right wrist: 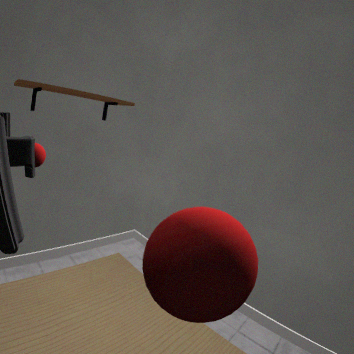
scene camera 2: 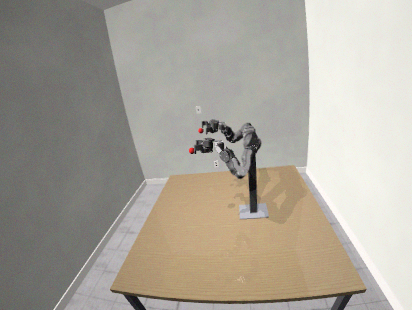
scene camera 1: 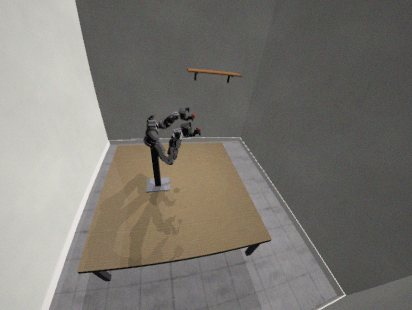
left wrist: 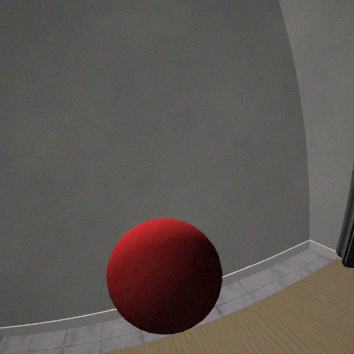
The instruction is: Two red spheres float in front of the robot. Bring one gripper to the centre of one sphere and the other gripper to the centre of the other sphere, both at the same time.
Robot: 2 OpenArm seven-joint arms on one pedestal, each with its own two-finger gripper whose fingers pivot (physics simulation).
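One red sphere (scene camera 1: 193, 116) (scene camera 2: 191, 150) (left wrist: 164, 276) floats at the fingertips of my left gripper (scene camera 1: 191, 117) (scene camera 2: 194, 148), which is open and empty. In the right wrist view this sphere (right wrist: 40, 155) is partly hidden behind a left finger. The other red sphere (scene camera 1: 198, 129) (scene camera 2: 201, 130) (right wrist: 200, 265) floats at the fingertips of my right gripper (scene camera 1: 197, 132) (scene camera 2: 203, 127), open and empty. In scene camera 2 it appears slightly below and left of the tips. Each sphere looks large and low in its wrist view. Whether either gripper is exactly centred is too small to tell.
Both arms reach out from a black pedestal (scene camera 1: 156, 167) (scene camera 2: 253, 187) on a wooden table (scene camera 1: 210, 200) (scene camera 2: 200, 250), well above its top. A brown wall shelf (scene camera 1: 215, 72) (right wrist: 75, 92) hangs on the wall behind. Dark arm parts show at the wrist views' edges.
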